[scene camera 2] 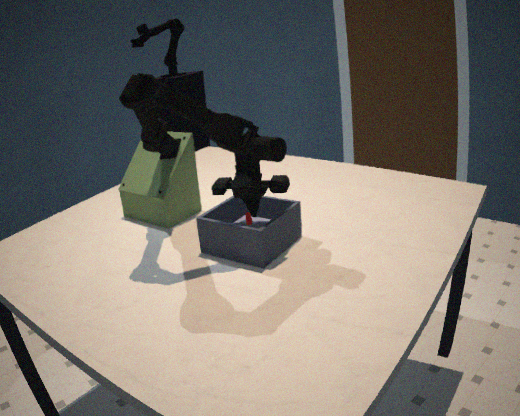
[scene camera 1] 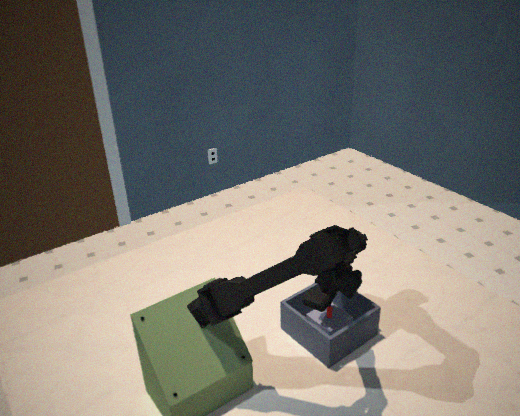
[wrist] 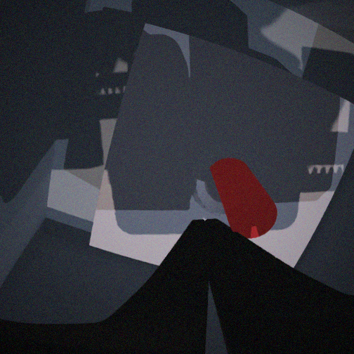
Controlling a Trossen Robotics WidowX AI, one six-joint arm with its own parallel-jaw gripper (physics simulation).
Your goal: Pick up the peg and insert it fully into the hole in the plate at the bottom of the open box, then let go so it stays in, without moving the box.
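Seen in the pictures: gripper, fingertip midpoint: [scene camera 2: 254,216] [scene camera 1: 327,307]; arm's base, origin of the base link: [scene camera 2: 170,149] [scene camera 1: 204,309].
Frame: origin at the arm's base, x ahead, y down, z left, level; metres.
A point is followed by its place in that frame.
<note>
The red peg [scene camera 1: 329,312] @[x 0.315, y 0.131, z -0.123 m] [scene camera 2: 248,218] @[x 0.323, y 0.131, z -0.125 m] [wrist: 245,200] stands nearly upright at the hole in the pale plate [scene camera 1: 314,315] @[x 0.294, y 0.150, z -0.089 m] [scene camera 2: 262,220] @[x 0.343, y 0.150, z -0.089 m] [wrist: 112,237] inside the grey open box [scene camera 1: 305,325] @[x 0.227, y 0.125, z -0.116 m] [scene camera 2: 227,240] @[x 0.311, y 0.153, z -0.213 m]. Part of the peg shows above the plate. In the wrist view, part of the hole's ring [wrist: 196,197] shows beside the peg's lower part. How deep the peg sits cannot be told. My gripper [scene camera 2: 255,214] @[x 0.329, y 0.135, z -0.104 m] [wrist: 203,231] is shut and empty, pointing down into the box, with its fingertips close beside the peg's upper end. In scene camera 1 the fingertips are mostly hidden.
A green sloped block [scene camera 1: 180,345] @[x -0.092, y 0.036, z -0.023 m] [scene camera 2: 160,185] @[x 0.013, y 0.085, z -0.085 m] with small dark holes stands beside the box, near the arm's base side. The box walls surround my fingers. The arm passes above the green block. The pale table [scene camera 1: 75,350] @[x -0.218, y 0.208, z 0.321 m] [scene camera 2: 325,350] @[x 0.654, y 0.208, z -0.460 m] carries the arm's shadows.
</note>
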